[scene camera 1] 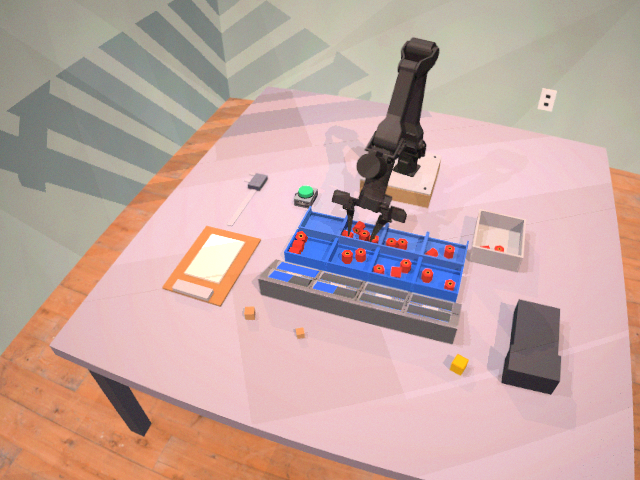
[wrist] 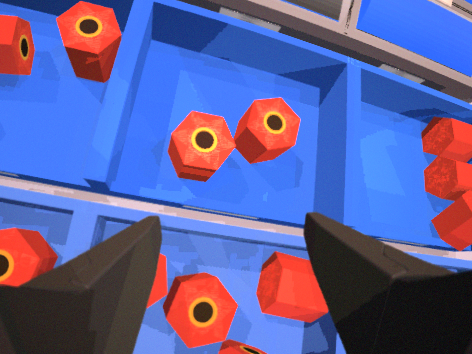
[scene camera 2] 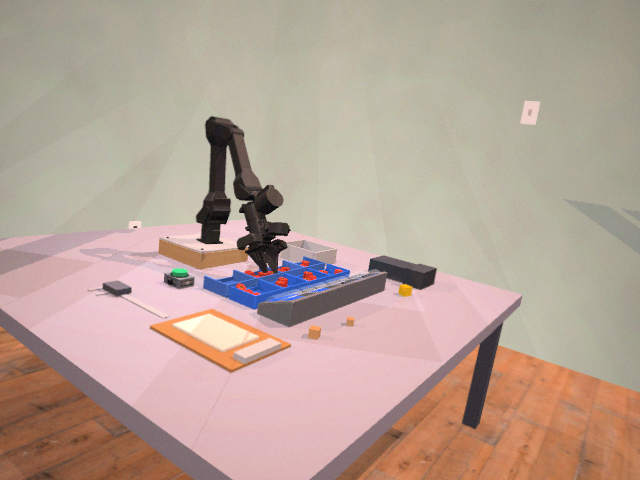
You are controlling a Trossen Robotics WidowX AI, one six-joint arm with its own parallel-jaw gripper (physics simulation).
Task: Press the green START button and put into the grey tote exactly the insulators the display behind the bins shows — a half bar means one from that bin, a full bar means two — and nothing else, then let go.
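The grey tote at the right holds two red insulators. Blue bins stand in two rows of four; the far-left one in scene view 1 looks empty. My gripper is open and empty, low over the back row's second bin, which holds several insulators. One upright insulator and a lying one show there, between and beside the fingers. The display shows a full bar upper left and half bars in the lower row's first two cells. The green button is at the left.
A dark block and a yellow cube are at the right. Two small orange cubes lie before the display. A clipboard and a grey plug lie left.
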